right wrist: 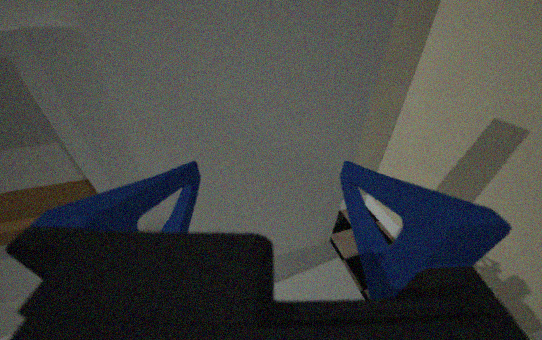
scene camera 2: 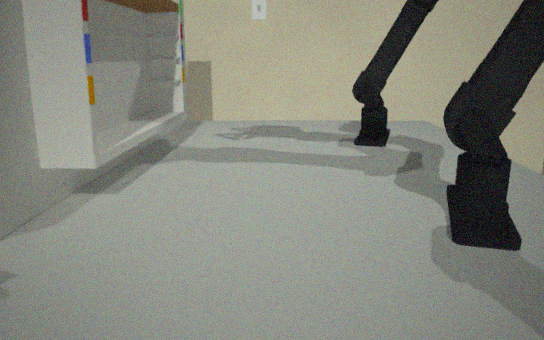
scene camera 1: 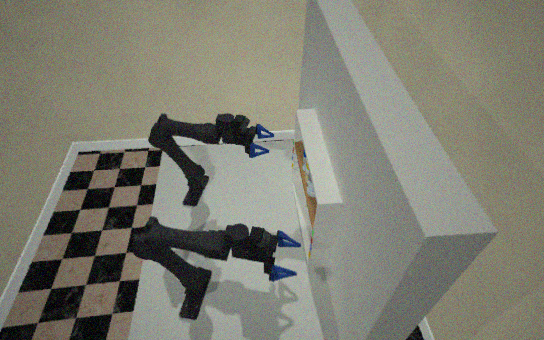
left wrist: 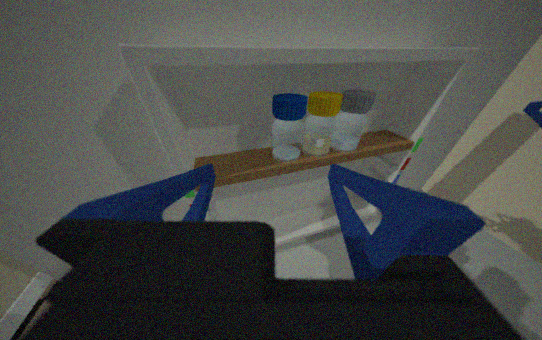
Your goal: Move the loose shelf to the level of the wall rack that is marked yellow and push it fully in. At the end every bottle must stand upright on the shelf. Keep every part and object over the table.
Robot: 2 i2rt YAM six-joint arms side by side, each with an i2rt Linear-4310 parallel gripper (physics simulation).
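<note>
The loose shelf (scene camera 1: 313,212) (scene camera 2: 150,4) (left wrist: 235,167) (right wrist: 45,197) is a brown board in the upper part of the white wall rack (scene camera 1: 320,155) (scene camera 2: 60,90) (left wrist: 300,55), near its green marks. The blue-capped bottle (left wrist: 287,125), yellow-capped bottle (left wrist: 322,122) and grey-capped bottle (left wrist: 354,120) stand upright on it. The rack's yellow mark (scene camera 2: 91,90) is below the blue one. My left gripper (scene camera 1: 271,142) (left wrist: 271,170) is open and empty in front of the shelf, apart from it. My right gripper (scene camera 1: 298,259) (right wrist: 270,169) is open and empty, beyond the shelf's lower end in scene camera 1.
The rack hangs on a big grey wall panel (scene camera 1: 380,125), above the white table top (scene camera 2: 250,240). A checkered area (scene camera 1: 95,245) lies behind the arms. In the left wrist view, a right gripper finger (left wrist: 536,112) shows at the right edge.
</note>
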